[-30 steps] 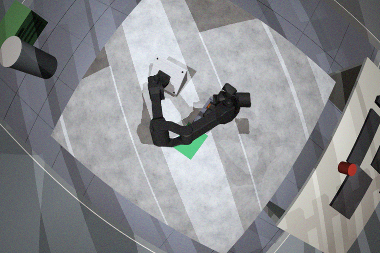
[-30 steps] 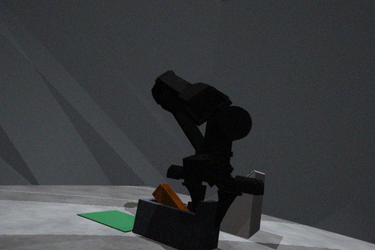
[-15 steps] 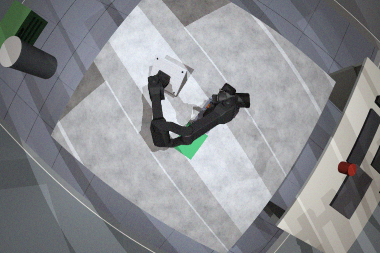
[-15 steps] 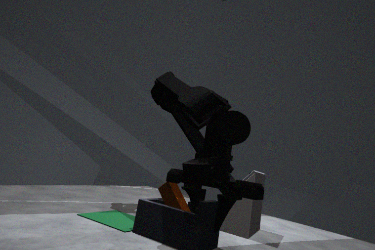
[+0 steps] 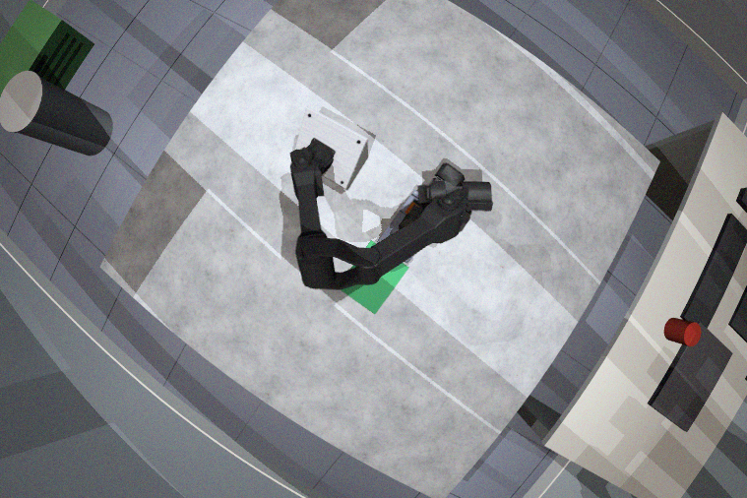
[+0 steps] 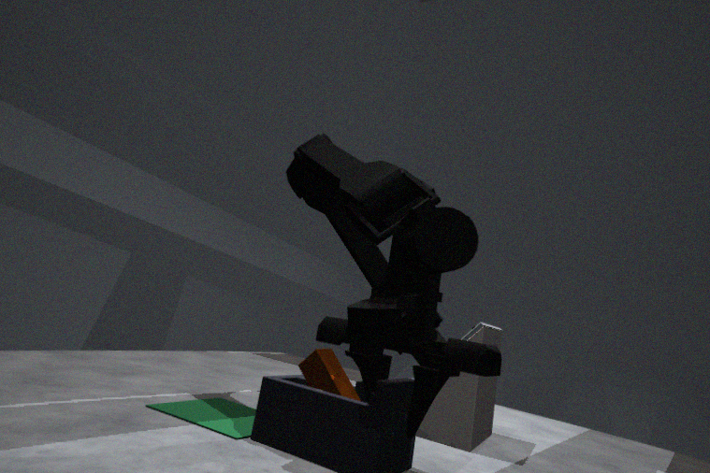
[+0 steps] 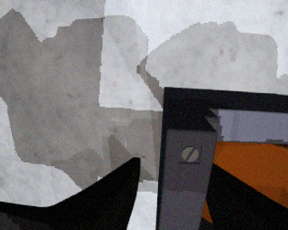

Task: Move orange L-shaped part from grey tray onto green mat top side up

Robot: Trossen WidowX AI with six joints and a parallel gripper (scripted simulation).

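Right now the orange L-shaped part is 50 mm to the right of my gripper tip, 10 mm behind it and 10 mm above it. Round my gripper tip: green mat: 220 mm to the right, 50 mm below, 10 mm behind.
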